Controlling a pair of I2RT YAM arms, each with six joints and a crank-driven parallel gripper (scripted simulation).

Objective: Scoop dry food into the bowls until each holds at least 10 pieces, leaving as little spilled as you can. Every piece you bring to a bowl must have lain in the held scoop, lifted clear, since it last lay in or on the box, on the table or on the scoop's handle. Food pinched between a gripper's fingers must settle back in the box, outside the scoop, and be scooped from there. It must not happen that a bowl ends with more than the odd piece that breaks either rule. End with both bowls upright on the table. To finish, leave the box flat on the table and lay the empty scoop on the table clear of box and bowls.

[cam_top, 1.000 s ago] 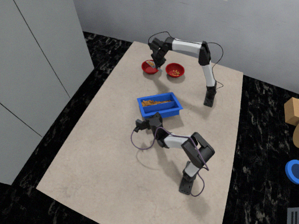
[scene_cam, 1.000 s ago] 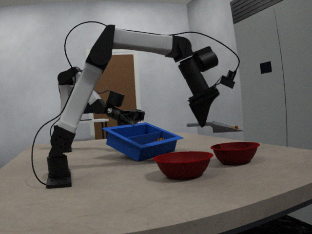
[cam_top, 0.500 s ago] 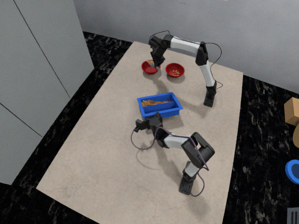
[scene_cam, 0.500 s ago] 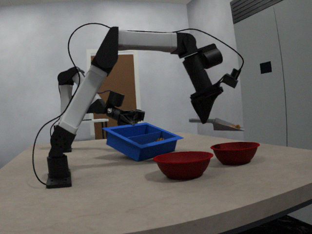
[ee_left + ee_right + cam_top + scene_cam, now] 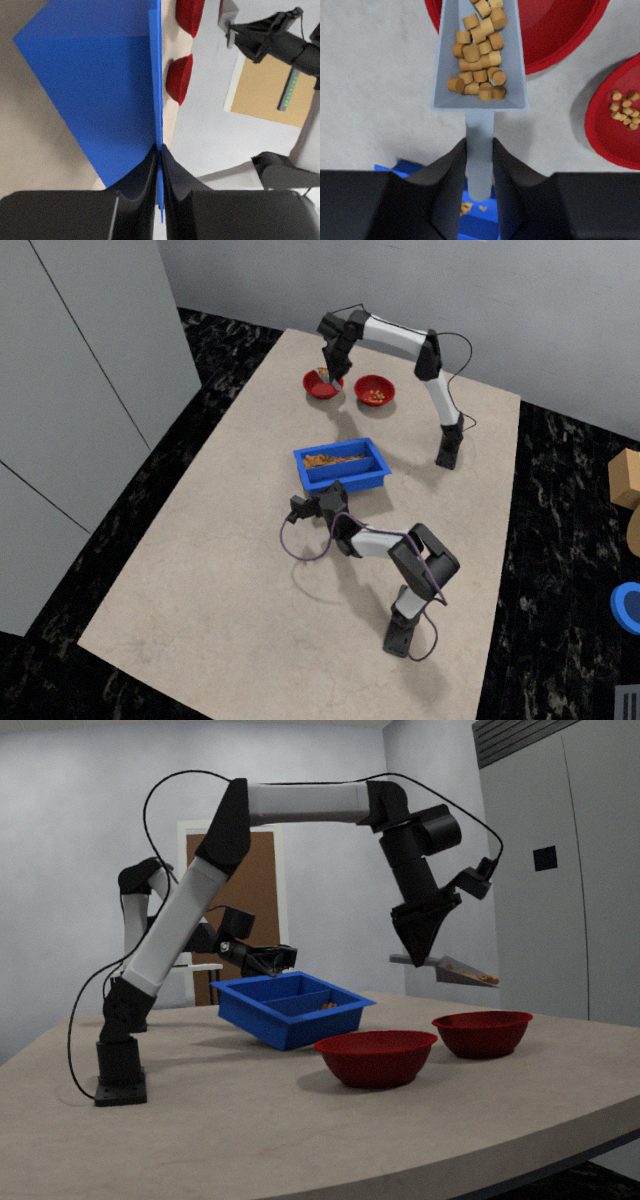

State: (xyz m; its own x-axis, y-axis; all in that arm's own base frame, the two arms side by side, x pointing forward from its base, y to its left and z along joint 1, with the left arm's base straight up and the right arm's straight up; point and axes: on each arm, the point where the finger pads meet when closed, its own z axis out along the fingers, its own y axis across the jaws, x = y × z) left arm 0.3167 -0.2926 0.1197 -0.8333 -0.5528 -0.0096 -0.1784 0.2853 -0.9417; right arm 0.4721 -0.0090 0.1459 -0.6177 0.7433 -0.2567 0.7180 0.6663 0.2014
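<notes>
My right gripper is now 30 mm short of the grey scoop, 30 mm to the left of it and 20 mm above it. The rest, counted from my right hand: blue box 130 mm behind, 280 mm to the left, 80 mm below.
</notes>
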